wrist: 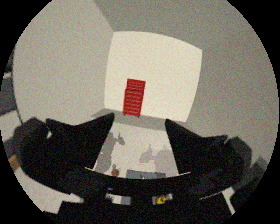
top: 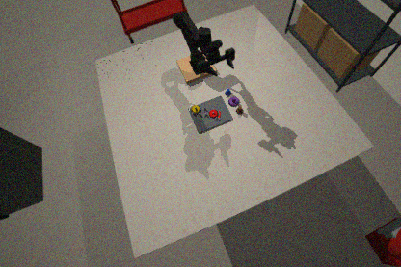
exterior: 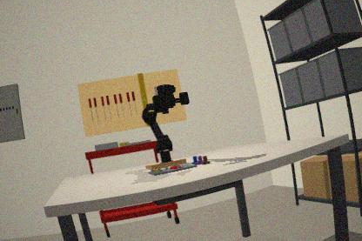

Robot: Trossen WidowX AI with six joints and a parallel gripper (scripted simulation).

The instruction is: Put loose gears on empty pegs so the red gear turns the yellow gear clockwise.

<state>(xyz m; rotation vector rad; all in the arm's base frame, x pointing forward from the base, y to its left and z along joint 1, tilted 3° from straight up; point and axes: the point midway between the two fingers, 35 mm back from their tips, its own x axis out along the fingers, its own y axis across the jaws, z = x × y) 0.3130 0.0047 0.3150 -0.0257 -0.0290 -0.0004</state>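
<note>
Right now my gripper tip is 340 mm above the purple gear, 70 mm to the right of it and 30 mm past it. The rest, counted from my gripper tip: red gear (340 mm below, 70 mm to the right, 10 mm behind); blue gear (340 mm below, 90 mm behind, 70 mm to the left); brown gear (340 mm below, 70 mm to the left, 40 mm ahead).
</note>
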